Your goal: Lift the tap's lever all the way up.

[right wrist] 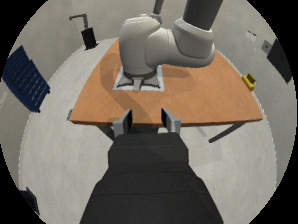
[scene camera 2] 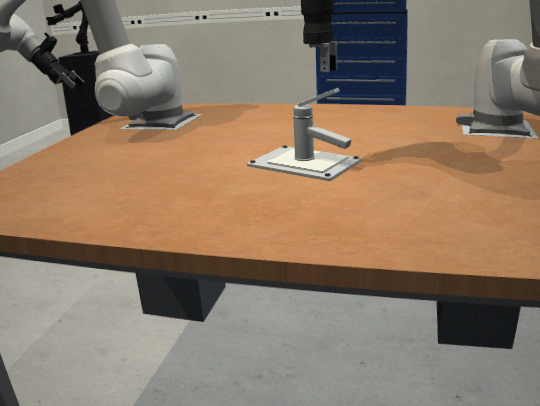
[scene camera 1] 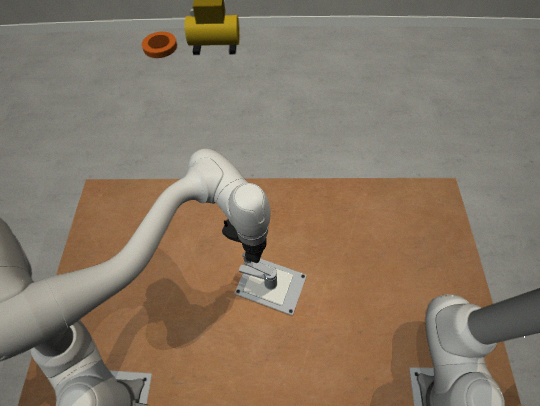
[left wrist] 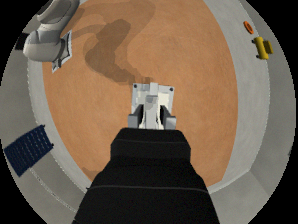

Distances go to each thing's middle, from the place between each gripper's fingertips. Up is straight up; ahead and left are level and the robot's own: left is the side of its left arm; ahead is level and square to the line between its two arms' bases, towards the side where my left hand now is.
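Grey tap (scene camera 2: 303,157): my left hand is 14 cm above the grey tap, 4 cm to the left of it and 1 cm past it. Mounting plate (scene camera 2: 261,162): 25 cm below my left hand, 7 cm to the right of it and 2 cm behind it. By its middle, the mounting plate is nearer to my left hand than to my right hand.
Mounting plate, relative to my right hand (scene camera 2: 78,85): 150 mm below it, 920 mm to the left of it and 400 mm ahead of it. Grey tap: 40 mm below my right hand, 940 mm to the left of it and 410 mm ahead of it. By its middle, the grey tap is nearer to my left hand than to my right hand.
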